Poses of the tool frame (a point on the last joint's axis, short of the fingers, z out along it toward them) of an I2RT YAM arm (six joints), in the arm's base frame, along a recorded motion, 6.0 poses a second.
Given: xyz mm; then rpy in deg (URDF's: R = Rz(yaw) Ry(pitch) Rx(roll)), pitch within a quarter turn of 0, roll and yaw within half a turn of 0.
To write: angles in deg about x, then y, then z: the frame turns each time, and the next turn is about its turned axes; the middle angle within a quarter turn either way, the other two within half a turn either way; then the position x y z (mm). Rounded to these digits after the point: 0 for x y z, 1 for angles.
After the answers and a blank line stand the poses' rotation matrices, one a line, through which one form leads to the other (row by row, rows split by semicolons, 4 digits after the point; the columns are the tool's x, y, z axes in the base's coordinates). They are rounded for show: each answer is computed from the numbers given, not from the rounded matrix.
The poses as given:
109, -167, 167, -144.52, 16.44, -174.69
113, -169, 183, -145.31, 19.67, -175.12
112, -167, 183, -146.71, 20.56, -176.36
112, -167, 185, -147.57, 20.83, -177.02
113, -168, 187, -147.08, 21.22, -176.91
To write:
144.5, 16.5, -174.7, 109, -167, 167
144.9, 18.9, -172.7, 113, -169, 183
145.9, 19.1, -171.5, 112, -167, 183
146.6, 19.1, -171.1, 112, -167, 185
146.1, 19.4, -170.8, 113, -168, 187

-0.9550 0.0882 0.2832; -0.0888 0.8260 -0.5566; -0.2830 -0.5567 -0.7810
-0.9382 0.1209 0.3242; -0.0801 0.8356 -0.5435; -0.3366 -0.5359 -0.7743
-0.9344 0.1393 0.3278; -0.0594 0.8465 -0.5291; -0.3512 -0.5139 -0.7827
-0.9334 0.1466 0.3276; -0.0486 0.8528 -0.5199; -0.3556 -0.5012 -0.7889
-0.9308 0.1512 0.3327; -0.0502 0.8488 -0.5263; -0.3619 -0.5066 -0.7825

